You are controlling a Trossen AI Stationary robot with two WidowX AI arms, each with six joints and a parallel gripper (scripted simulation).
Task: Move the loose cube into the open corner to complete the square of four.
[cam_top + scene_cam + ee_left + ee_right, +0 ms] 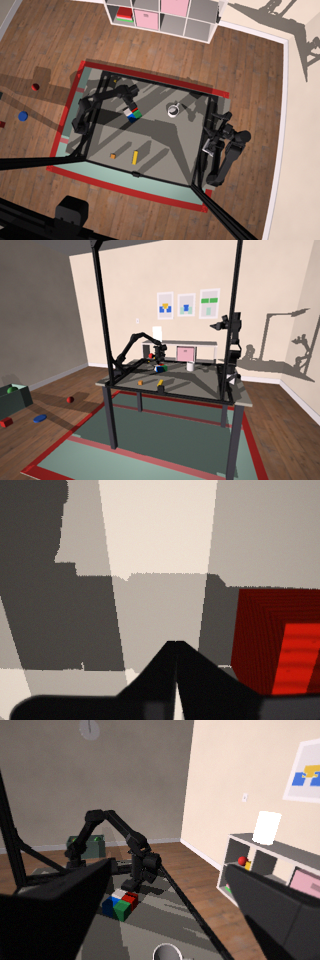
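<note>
Now: the red cube 5 cm behind my left hand, 4 cm to the right of it and 3 cm below it. The rest, counted from my left hand: green cube (9 cm behind, 8 cm to the right, 3 cm below); then blue cube (13 cm behind, 5 cm to the right, 3 cm below); then white cube (9 cm behind, 3 cm below, 1 cm to the right).
</note>
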